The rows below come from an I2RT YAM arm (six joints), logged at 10 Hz.
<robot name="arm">
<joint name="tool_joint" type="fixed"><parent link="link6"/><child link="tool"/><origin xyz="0 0 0" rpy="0 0 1.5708"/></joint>
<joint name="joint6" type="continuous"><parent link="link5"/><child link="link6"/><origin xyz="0.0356 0 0.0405" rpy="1.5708 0 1.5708"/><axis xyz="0 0 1"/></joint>
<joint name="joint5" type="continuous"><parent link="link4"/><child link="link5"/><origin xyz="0.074 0.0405 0.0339" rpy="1.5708 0 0"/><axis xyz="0 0 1"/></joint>
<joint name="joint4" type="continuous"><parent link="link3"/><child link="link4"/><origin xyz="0.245 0.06 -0.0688" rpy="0 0 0"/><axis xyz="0 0 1"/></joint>
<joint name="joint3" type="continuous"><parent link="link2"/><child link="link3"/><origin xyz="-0.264 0 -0.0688" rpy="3.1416 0 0"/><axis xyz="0 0 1"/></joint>
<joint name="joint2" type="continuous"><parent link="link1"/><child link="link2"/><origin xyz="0.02 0.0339 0.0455" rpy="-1.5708 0 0"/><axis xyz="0 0 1"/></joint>
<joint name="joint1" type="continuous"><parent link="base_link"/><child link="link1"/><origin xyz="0 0 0.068" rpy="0 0 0"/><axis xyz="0 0 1"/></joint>
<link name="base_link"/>
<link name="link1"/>
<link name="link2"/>
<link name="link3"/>
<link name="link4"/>
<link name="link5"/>
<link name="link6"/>
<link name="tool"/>
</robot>
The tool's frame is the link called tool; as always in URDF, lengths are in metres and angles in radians. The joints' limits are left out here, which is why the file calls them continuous.
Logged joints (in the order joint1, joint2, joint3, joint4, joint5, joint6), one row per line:
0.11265 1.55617 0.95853 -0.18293 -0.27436 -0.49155
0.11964 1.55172 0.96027 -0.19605 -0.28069 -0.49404
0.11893 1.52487 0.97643 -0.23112 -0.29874 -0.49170
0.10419 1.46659 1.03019 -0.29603 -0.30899 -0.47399
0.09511 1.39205 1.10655 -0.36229 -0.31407 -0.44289
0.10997 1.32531 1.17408 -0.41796 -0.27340 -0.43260
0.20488 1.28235 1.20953 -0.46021 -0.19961 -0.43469
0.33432 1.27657 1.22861 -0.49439 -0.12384 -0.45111
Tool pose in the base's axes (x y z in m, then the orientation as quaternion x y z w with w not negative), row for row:
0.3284 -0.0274 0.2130 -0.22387 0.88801 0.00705 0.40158
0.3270 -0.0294 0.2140 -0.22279 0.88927 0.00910 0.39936
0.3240 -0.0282 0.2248 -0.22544 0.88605 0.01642 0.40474
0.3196 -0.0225 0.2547 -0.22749 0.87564 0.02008 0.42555
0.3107 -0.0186 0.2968 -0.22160 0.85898 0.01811 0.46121
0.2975 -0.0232 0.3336 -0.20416 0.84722 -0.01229 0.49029
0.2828 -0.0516 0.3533 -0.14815 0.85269 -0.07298 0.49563
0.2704 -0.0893 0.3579 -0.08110 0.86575 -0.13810 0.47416
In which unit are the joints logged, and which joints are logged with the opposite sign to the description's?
The joints are logged in radians. Opposite sign: joint1.
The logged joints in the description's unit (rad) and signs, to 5 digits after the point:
-0.11265 1.55617 0.95853 -0.18293 -0.27436 -0.49155
-0.11964 1.55172 0.96027 -0.19605 -0.28069 -0.49404
-0.11893 1.52487 0.97643 -0.23112 -0.29874 -0.49170
-0.10419 1.46659 1.03019 -0.29603 -0.30899 -0.47399
-0.09511 1.39205 1.10655 -0.36229 -0.31407 -0.44289
-0.10997 1.32531 1.17408 -0.41796 -0.27340 -0.43260
-0.20488 1.28235 1.20953 -0.46021 -0.19961 -0.43469
-0.33432 1.27657 1.22861 -0.49439 -0.12384 -0.45111

